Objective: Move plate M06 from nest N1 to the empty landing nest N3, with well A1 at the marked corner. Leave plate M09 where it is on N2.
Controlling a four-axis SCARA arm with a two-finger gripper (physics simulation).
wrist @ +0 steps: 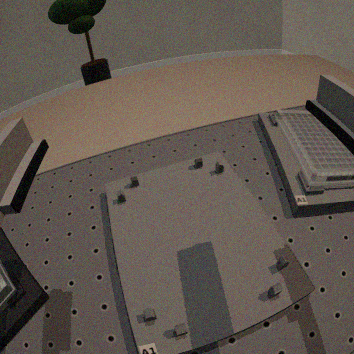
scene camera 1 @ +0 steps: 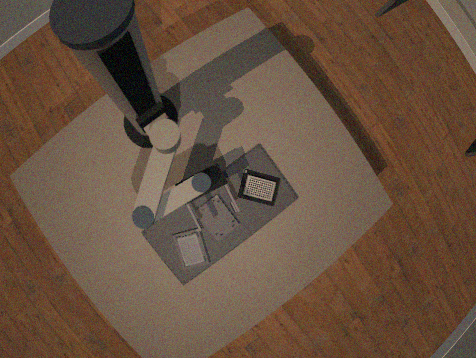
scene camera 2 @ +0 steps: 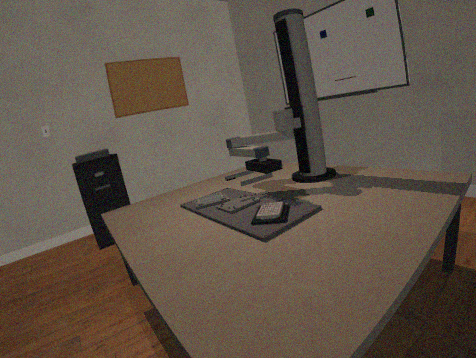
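Plate M06, with its light well grid (scene camera 1: 259, 188) (scene camera 2: 270, 210), sits in black nest N1 (scene camera 1: 242, 188) (scene camera 2: 264, 221) (wrist: 27, 296), whose corner shows at the wrist view's left edge. Landing nest N3 (scene camera 1: 220, 229) (wrist: 175, 215) lies in the middle, a pale block with small pegs and no plate; its A1 label (wrist: 148, 349) is at the lower left in the wrist view. Clear plate M09 (scene camera 1: 191, 248) (wrist: 325, 145) sits on grey nest N2 (wrist: 320, 199). My gripper (scene camera 1: 219, 220) (scene camera 2: 235, 181) (wrist: 179, 99) is wide open, empty and raised above the N3 area.
The nests stand on a grey perforated board (scene camera 1: 165, 240) (scene camera 2: 250, 231) (wrist: 255, 197) on the wooden-toned table (scene camera 1: 310, 240) (scene camera 2: 280, 290). The arm's column (scene camera 1: 90, 22) (scene camera 2: 312, 100) stands behind the board. Arm shadows fall across N3 and the board. A dark cabinet (scene camera 2: 102, 200) stands beyond the table.
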